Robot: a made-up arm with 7 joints. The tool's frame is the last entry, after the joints.
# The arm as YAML. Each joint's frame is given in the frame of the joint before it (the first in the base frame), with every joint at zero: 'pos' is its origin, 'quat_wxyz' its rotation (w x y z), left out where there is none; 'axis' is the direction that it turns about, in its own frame. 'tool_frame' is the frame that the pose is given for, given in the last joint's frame.
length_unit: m
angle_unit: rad
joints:
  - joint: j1
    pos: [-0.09, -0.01, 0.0]
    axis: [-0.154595, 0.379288, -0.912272]
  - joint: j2
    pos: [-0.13, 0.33, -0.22]
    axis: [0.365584, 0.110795, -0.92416]
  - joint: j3
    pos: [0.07, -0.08, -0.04]
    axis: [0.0, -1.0, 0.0]
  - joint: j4
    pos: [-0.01, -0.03, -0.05]
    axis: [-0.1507, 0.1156, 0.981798]
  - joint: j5
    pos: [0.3, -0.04, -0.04]
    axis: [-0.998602, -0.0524, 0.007]
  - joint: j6
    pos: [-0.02, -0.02, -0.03]
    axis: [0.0, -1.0, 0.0]
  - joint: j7
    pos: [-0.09, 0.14, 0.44]
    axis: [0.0, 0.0, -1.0]
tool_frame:
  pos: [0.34, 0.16, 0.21]
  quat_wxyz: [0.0, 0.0, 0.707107, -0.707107]
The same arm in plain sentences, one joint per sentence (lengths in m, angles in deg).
The arm has seven revolute joints in a row. What follows holds with every joint at zero, and every direction is one of the base frame's.
Joint 1 sits 0.09 m along -x and 0.01 m along -y from the base frame's origin and rotates about the direction (-0.154595, 0.379288, -0.912272).
Joint 2 sits 0.13 m along -x and 0.33 m along +y and 0.22 m along -z from joint 1 and rotates about the direction (0.365584, 0.110795, -0.92416).
Joint 3 sits 0.07 m along +x and 0.08 m along -y and 0.04 m along -z from joint 2 and rotates about -y.
Joint 4 sits 0.01 m along -x and 0.03 m along -y and 0.05 m along -z from joint 3 and rotates about the direction (-0.1507, 0.1156, 0.981798).
Joint 5 sits 0.3 m along +x and 0.04 m along -y and 0.04 m along -z from joint 4 and rotates about the direction (-0.998602, -0.0524, 0.007).
Joint 6 sits 0.02 m along -x and 0.02 m along -y and 0.03 m along -z from joint 5 and rotates about -y.
Joint 7 sits 0.09 m along -x and 0.14 m along +y and 0.44 m along +z from joint 6 and rotates about -z.
The tool frame, which is the frame that the pose is given for, sits 0.34 m along +x and 0.16 m along +y and 0.21 m along +z from joint 7; its axes are the base frame's turned by roll -90, pitch 0 and yaw 180 deg (as in URDF: about the fixed x, then y, then z).

